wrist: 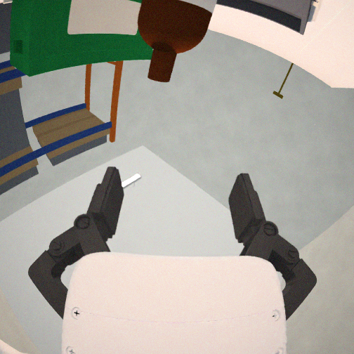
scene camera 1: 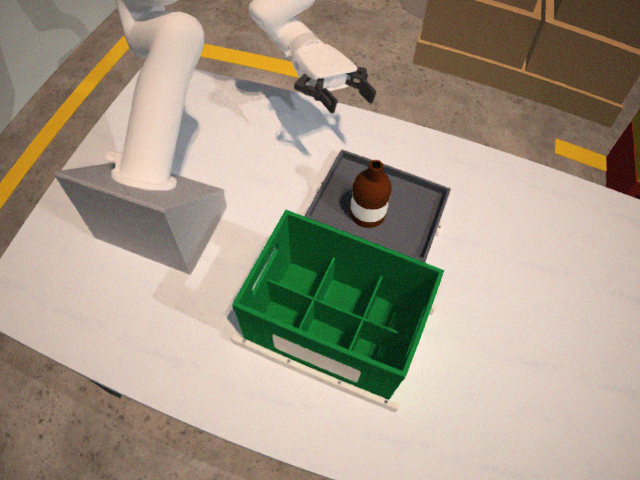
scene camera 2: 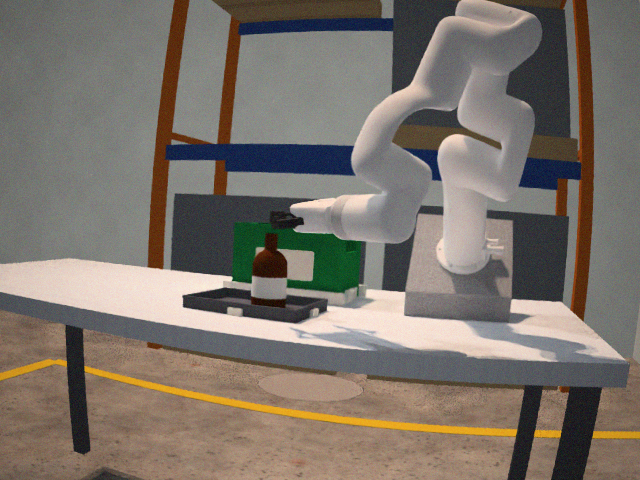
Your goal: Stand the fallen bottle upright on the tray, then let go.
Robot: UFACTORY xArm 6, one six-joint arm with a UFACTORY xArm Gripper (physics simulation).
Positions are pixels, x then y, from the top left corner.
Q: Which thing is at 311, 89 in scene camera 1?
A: The gripper.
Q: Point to a brown bottle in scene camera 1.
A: At 371, 192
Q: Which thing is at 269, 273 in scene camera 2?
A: A brown bottle.
